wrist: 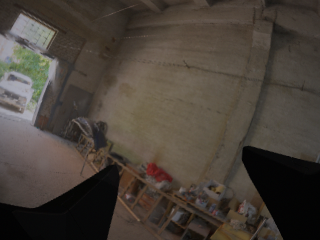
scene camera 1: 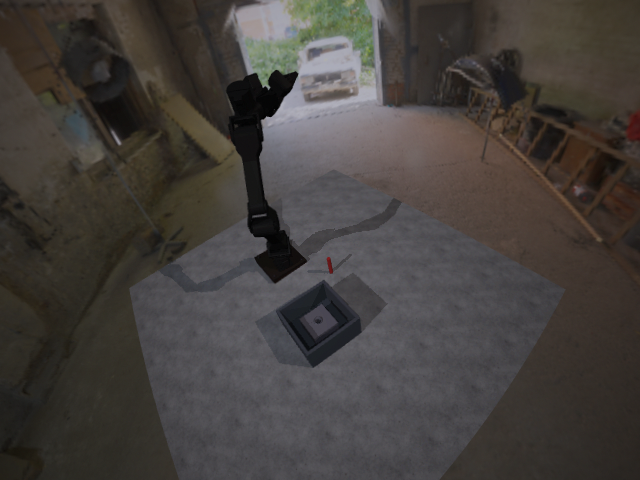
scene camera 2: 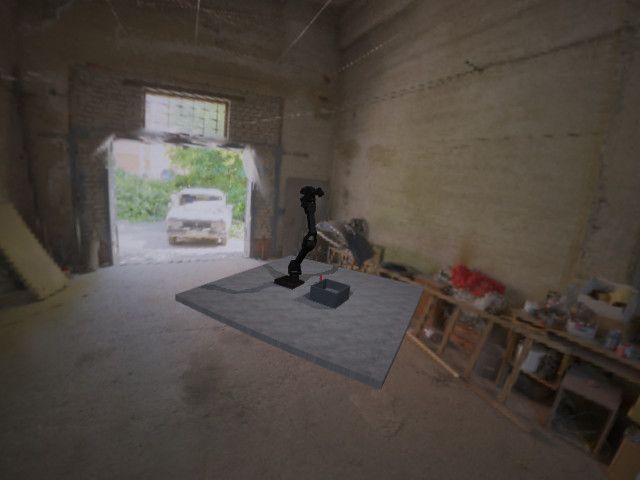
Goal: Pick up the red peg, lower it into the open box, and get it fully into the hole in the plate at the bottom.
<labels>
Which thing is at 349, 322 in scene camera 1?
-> A dark grey box.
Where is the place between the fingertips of my gripper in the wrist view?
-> At 181, 163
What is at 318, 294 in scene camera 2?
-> A dark grey box.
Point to a light grey plate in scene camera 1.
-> At 319, 324
</labels>
